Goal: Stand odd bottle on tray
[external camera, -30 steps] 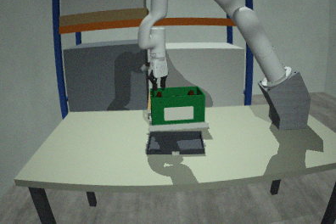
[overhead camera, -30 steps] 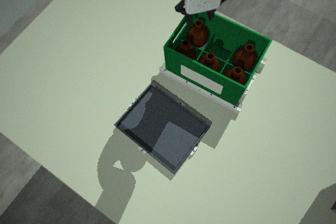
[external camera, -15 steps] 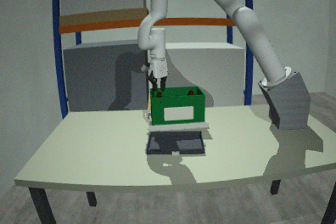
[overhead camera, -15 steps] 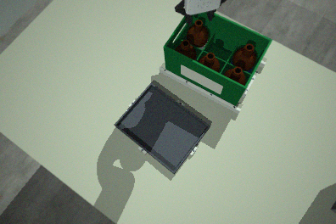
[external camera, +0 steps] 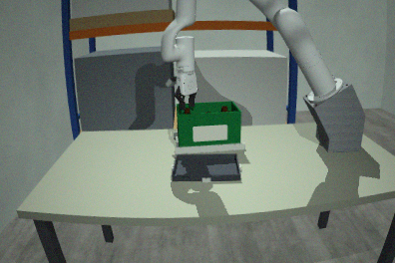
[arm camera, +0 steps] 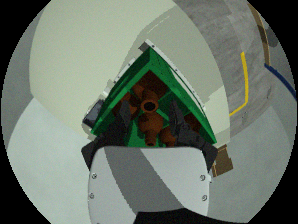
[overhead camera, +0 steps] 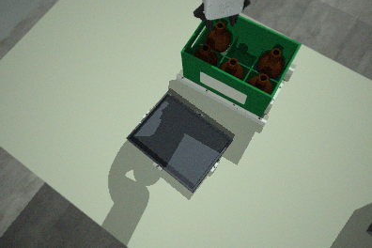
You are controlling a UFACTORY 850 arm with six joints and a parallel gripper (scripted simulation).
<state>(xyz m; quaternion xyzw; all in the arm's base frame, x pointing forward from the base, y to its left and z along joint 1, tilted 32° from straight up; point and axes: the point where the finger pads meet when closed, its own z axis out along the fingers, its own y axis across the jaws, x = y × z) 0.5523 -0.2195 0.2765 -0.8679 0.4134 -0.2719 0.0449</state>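
Right now my hand is 10 cm above the green crate, 8 cm past it and 6 cm to the right of it. Round my hand: dark grey tray (32 cm to the left, 17 cm below).
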